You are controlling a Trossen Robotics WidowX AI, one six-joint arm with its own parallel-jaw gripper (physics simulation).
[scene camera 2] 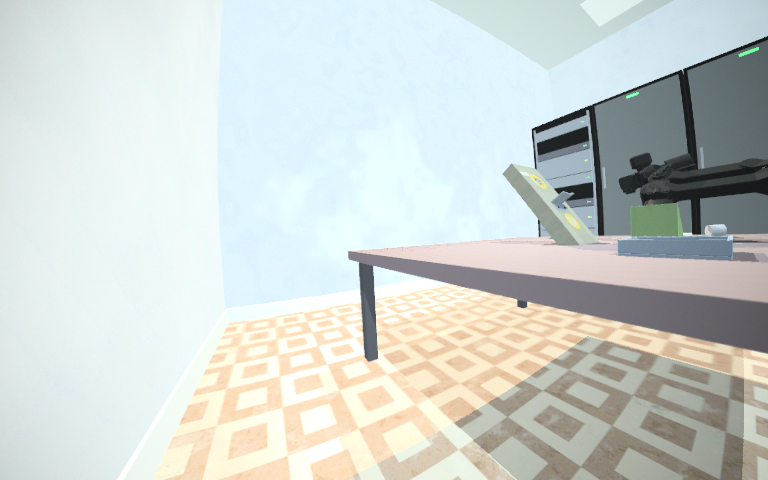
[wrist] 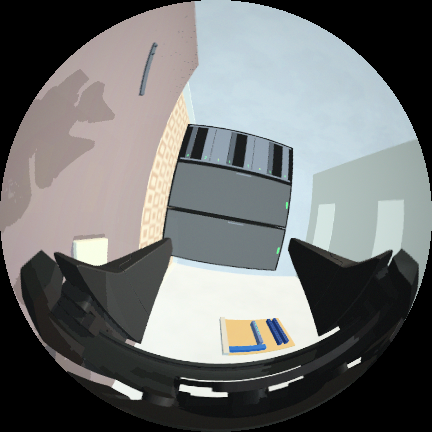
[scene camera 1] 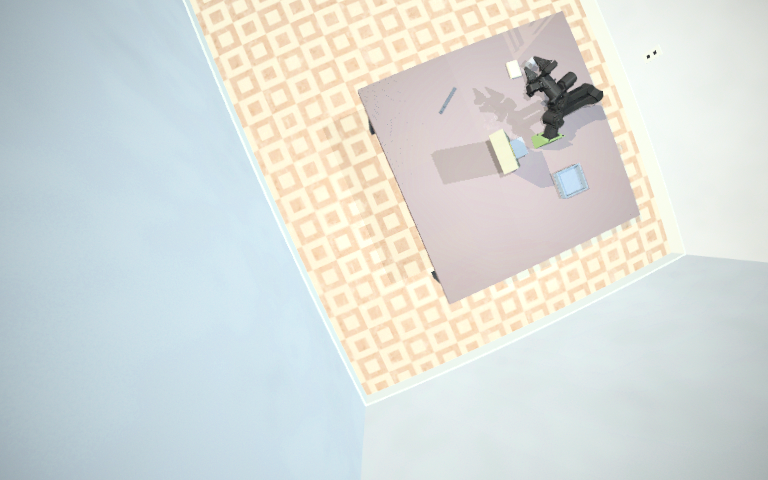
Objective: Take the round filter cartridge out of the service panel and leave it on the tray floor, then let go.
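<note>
The cream service panel (scene camera 1: 502, 151) (scene camera 2: 546, 204) stands tilted on the table, with two yellow rings and a blue-grey piece (scene camera 1: 518, 147) (scene camera 2: 562, 199) sticking out of its face. I cannot make out the round filter cartridge in it. The pale blue tray (scene camera 1: 558, 185) (scene camera 2: 673, 247) lies apart from the panel, and its floor looks empty in the overhead view. My gripper (scene camera 1: 532, 64) (scene camera 2: 632, 172) (wrist: 232, 244) is open and empty, raised above the table at the side away from the tray. The panel and tray do not show in the wrist view.
A green block (scene camera 1: 544, 140) (scene camera 2: 655, 220) stands by the arm's base, between panel and tray. A small cream block (scene camera 1: 513, 69) (wrist: 91, 251) lies near the gripper. A white cylinder (scene camera 2: 715, 229) lies behind the tray. A thin grey bar (scene camera 1: 447, 100) (wrist: 148, 69) lies farther out.
</note>
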